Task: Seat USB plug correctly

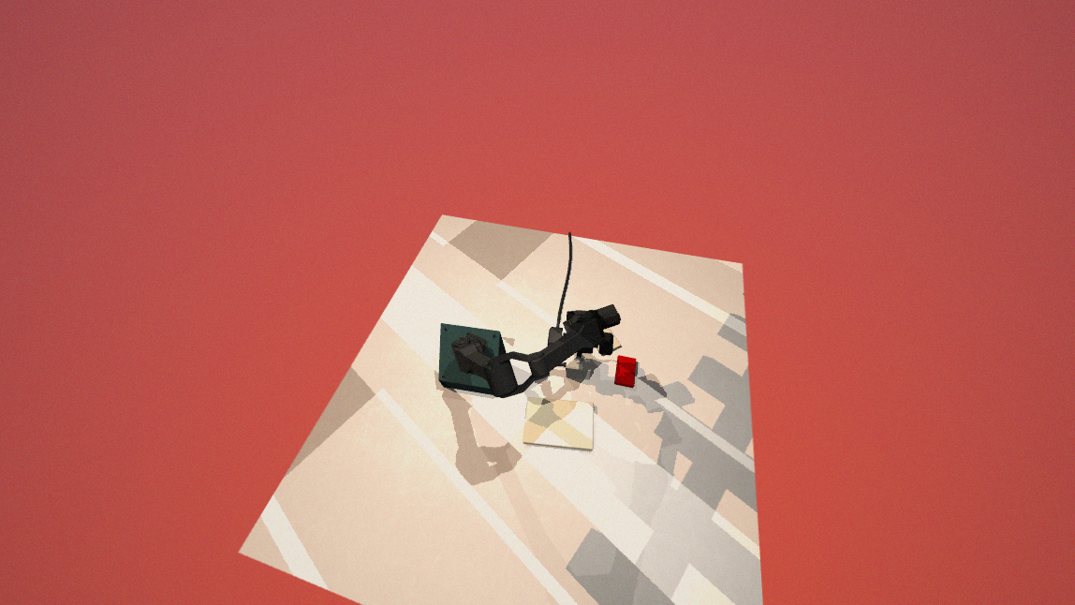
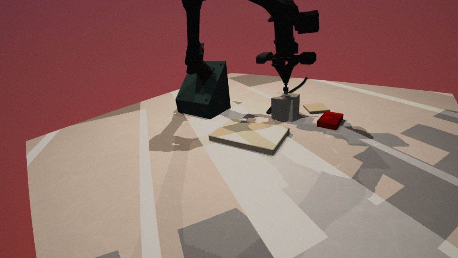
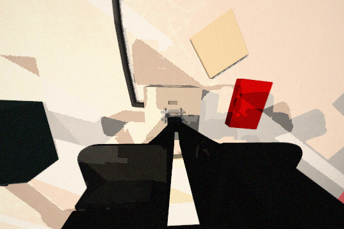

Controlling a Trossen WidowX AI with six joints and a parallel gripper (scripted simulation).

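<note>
Now: the black usb plug 20 mm below my gripper tip. Also, from my gripper tip: red block: 150 mm ahead, 40 mm to the left, 110 mm below; then small tan tile: 60 mm ahead, 120 mm to the left, 120 mm below; then socket: 50 mm below.
</note>
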